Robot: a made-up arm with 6 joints. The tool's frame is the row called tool.
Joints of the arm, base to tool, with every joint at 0 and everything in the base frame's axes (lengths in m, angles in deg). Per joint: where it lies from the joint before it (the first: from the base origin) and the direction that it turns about. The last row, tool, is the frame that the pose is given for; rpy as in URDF.
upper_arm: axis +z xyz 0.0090 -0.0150 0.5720
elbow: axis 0 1 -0.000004 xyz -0.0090 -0.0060 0.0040
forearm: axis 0 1 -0.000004 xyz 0.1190 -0.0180 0.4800
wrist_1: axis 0 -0.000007 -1 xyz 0.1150 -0.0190 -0.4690
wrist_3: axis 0 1 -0.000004 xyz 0.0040 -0.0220 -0.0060
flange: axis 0 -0.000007 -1 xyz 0.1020 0.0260 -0.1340
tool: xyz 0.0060 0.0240 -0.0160 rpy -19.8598 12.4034 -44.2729
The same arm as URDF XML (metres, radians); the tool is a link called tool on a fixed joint. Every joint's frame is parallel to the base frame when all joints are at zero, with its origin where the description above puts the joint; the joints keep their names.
<robot name="arm">
  <joint name="tool_fixed" type="fixed">
    <parent link="link6"/>
    <child link="tool"/>
    <origin xyz="0.006 0.024 -0.016" rpy="-0.3466 0.2165 -0.7727"/>
  </joint>
  <joint name="flange" type="continuous">
    <parent link="link5"/>
    <child link="link6"/>
    <origin xyz="0.102 0.026 -0.134" rpy="0 0 0"/>
    <axis xyz="0 0 -1"/>
  </joint>
  <joint name="wrist_3" type="continuous">
    <parent link="link4"/>
    <child link="link5"/>
    <origin xyz="0.004 -0.022 -0.006" rpy="0 0 0"/>
    <axis xyz="0 1 0"/>
  </joint>
  <joint name="wrist_1" type="continuous">
    <parent link="link3"/>
    <child link="link4"/>
    <origin xyz="0.115 -0.019 -0.469" rpy="0 0 0"/>
    <axis xyz="0 0 -1"/>
  </joint>
  <joint name="forearm" type="continuous">
    <parent link="link2"/>
    <child link="link3"/>
    <origin xyz="0.119 -0.018 0.48" rpy="0 0 0"/>
    <axis xyz="0 1 0"/>
  </joint>
  <joint name="elbow" type="continuous">
    <parent link="link1"/>
    <child link="link2"/>
    <origin xyz="-0.009 -0.006 0.004" rpy="0 0 0"/>
    <axis xyz="0 1 0"/>
  </joint>
  <joint name="upper_arm" type="continuous">
    <parent link="base_link"/>
    <child link="link1"/>
    <origin xyz="0.009 -0.015 0.572" rpy="0 0 0"/>
    <axis xyz="0 0 1"/>
  </joint>
  <link name="base_link"/>
  <link name="link1"/>
  <link name="link2"/>
  <link name="link3"/>
  <link name="link4"/>
  <link name="link5"/>
  <link name="link6"/>
  <link name="tool"/>
</robot>

